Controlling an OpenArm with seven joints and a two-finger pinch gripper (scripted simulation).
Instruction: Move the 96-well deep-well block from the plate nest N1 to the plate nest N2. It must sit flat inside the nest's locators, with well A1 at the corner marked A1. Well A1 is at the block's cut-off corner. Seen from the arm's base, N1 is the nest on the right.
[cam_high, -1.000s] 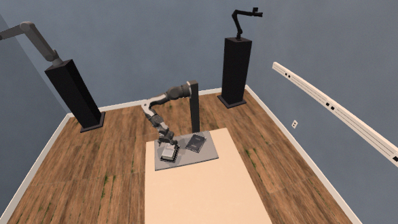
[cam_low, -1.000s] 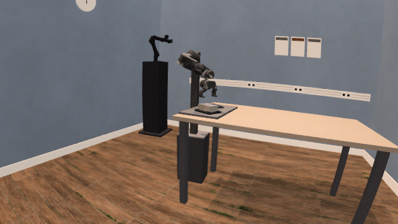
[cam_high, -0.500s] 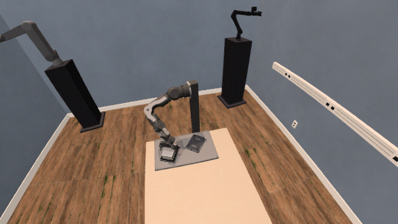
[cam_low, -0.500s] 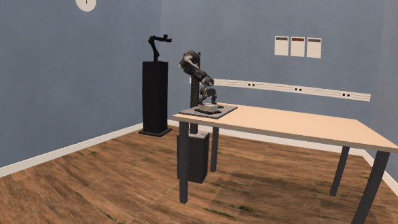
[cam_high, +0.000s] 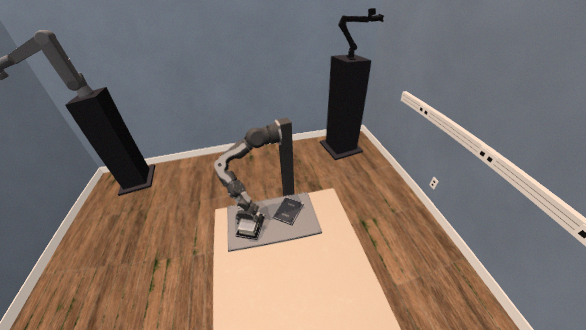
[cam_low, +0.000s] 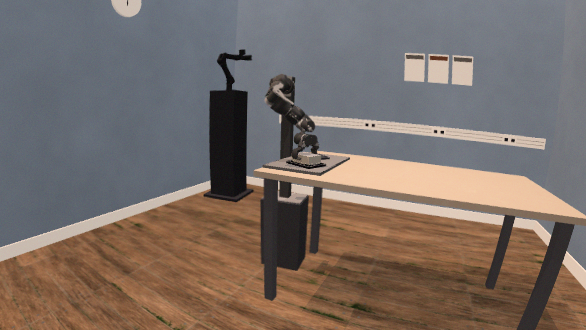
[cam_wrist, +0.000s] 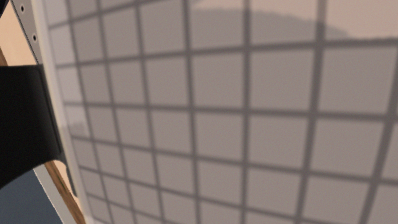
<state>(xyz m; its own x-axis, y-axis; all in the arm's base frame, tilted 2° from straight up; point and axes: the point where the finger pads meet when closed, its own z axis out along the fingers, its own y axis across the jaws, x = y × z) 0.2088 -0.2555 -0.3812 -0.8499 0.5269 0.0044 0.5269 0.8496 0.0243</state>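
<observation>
The 96-well deep-well block is right at my hand. The rest, counted from my hand: black plate nest (20 mm below).
</observation>
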